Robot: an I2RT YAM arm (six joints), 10 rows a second.
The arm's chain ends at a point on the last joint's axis. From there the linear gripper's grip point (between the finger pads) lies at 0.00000 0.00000 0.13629 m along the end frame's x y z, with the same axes.
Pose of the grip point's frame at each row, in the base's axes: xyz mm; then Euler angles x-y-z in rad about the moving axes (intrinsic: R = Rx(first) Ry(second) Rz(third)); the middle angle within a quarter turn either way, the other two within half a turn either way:
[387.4, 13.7, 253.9, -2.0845, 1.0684, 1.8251]
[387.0, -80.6, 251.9, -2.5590, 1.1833, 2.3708]
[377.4, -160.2, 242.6, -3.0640, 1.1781, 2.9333]
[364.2, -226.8, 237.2, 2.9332, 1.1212, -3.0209]
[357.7, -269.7, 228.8, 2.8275, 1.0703, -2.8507]
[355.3, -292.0, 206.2, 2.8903, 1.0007, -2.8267]
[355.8, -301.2, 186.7, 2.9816, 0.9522, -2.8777]
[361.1, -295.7, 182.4, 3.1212, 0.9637, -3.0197]
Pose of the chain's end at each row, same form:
[268.0, -43.5, 286.1, -2.0845, 1.0684, 1.8251]
[260.8, -108.9, 294.9, -2.5590, 1.1833, 2.3708]
[251.5, -164.2, 294.6, -3.0640, 1.1781, 2.9333]
[241.5, -214.5, 295.2, 2.9332, 1.1212, -3.0209]
[238.1, -249.5, 291.0, 2.8275, 1.0703, -2.8507]
[240.6, -273.7, 277.4, 2.8903, 1.0007, -2.8267]
[244.8, -288.6, 264.7, 2.9816, 0.9522, -2.8777]
[249.2, -294.1, 260.1, 3.1212, 0.9637, -3.0197]

